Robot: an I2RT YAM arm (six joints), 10 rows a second.
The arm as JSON. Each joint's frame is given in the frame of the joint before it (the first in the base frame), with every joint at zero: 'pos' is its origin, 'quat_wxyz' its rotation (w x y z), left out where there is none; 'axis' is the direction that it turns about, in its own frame. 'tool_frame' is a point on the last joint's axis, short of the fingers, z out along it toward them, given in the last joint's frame.
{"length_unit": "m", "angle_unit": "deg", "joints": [
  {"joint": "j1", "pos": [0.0, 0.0, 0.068], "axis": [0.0, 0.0, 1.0]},
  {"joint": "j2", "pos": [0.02, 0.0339, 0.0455], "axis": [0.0, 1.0, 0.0]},
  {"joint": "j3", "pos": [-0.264, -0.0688, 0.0], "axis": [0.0, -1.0, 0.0]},
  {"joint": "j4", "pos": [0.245, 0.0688, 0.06], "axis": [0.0, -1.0, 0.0]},
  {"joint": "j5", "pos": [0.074, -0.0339, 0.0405], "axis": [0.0, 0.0, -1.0]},
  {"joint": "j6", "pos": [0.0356, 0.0, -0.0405], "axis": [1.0, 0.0, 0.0]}
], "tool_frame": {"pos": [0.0, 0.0, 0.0], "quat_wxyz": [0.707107, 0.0, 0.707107, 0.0]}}
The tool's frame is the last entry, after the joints.
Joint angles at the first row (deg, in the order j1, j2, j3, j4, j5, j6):
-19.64 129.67 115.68 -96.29 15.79 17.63
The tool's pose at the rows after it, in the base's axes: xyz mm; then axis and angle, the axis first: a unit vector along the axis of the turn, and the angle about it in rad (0 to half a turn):
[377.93 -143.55 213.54 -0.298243 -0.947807 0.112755 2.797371]
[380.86 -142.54 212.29 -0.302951 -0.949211 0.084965 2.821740]
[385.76 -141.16 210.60 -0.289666 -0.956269 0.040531 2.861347]
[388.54 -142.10 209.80 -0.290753 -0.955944 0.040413 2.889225]
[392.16 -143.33 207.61 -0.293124 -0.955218 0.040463 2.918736]
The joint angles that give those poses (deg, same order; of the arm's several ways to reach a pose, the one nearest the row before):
-19.64 129.65 115.68 -95.66 13.30 17.61
-19.64 129.64 115.68 -94.24 10.11 17.39
-19.64 129.65 115.68 -91.90 5.32 14.81
-19.64 129.64 115.68 -90.30 5.23 14.85
-19.64 129.84 115.68 -88.42 5.15 15.05

